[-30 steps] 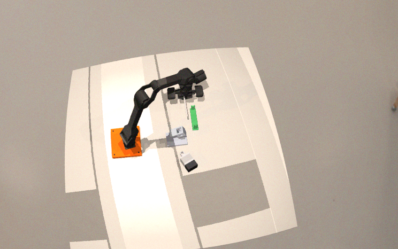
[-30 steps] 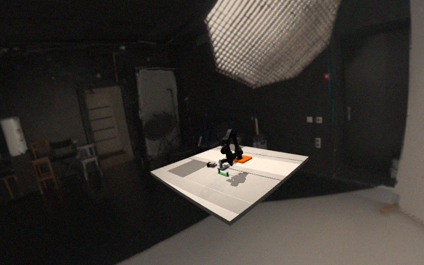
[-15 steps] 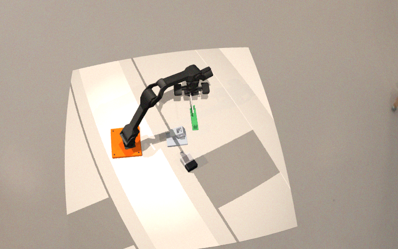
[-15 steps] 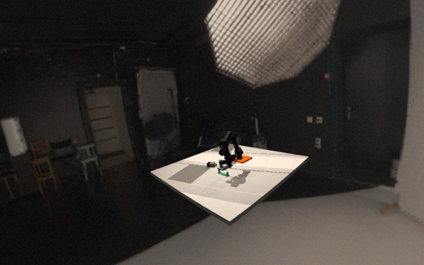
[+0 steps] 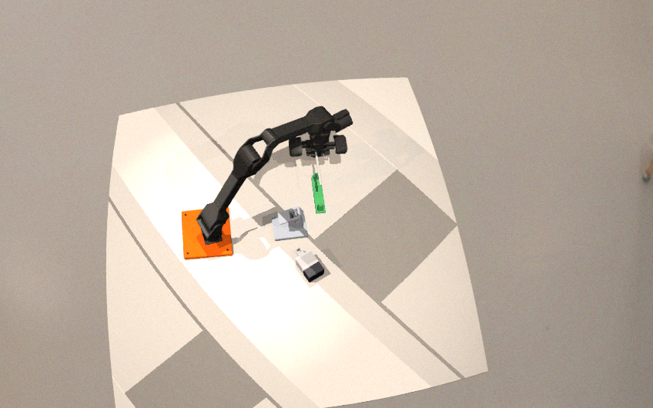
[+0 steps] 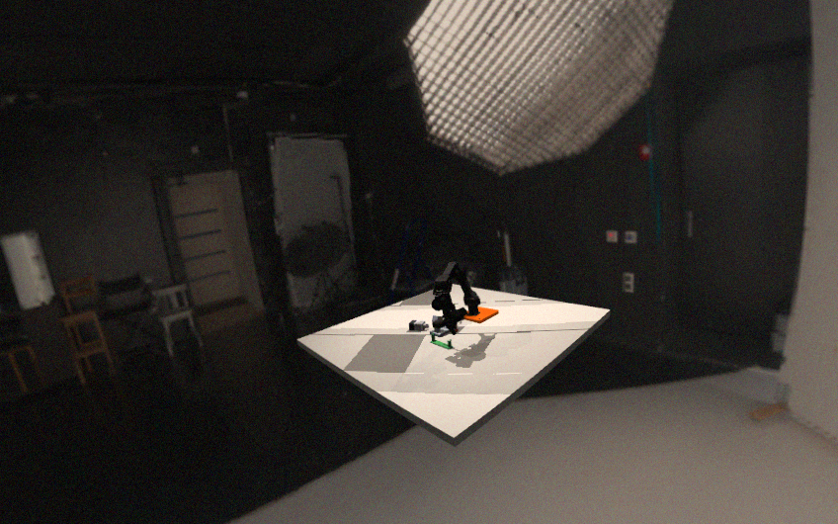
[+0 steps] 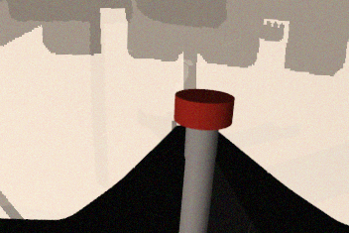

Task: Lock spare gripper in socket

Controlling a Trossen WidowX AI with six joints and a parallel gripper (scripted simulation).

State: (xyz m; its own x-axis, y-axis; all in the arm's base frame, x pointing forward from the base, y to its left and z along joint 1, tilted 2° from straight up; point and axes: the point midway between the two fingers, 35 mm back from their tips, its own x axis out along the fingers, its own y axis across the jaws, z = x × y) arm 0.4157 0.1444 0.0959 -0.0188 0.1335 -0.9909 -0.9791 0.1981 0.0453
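My gripper tip is 100 mm to the left of the green holder, 60 mm above it and 20 mm past it. Round my gripper tip: grey mount: 190 mm to the right, 140 mm behind, 30 mm below; then spare gripper: 340 mm to the right, 140 mm behind, 60 mm below.
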